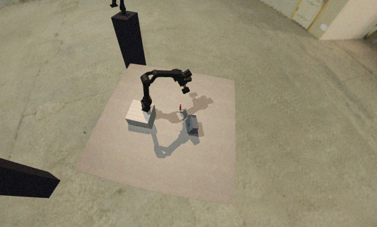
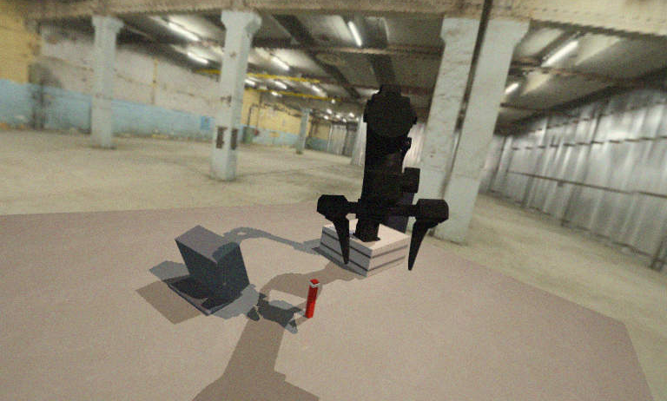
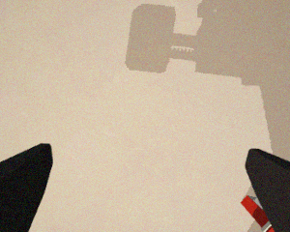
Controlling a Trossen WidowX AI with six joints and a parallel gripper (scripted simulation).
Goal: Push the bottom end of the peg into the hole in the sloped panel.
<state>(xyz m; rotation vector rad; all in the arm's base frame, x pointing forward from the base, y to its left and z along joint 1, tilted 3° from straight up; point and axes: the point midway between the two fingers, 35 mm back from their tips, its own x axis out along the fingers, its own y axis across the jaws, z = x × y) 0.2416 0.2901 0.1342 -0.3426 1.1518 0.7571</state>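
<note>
My gripper tip is now 130 mm to the left of the red square peg, 120 mm above it and 20 mm short of it. Round my gripper tip: grey sloped panel: 280 mm to the right, 180 mm ahead, 110 mm below.
</note>
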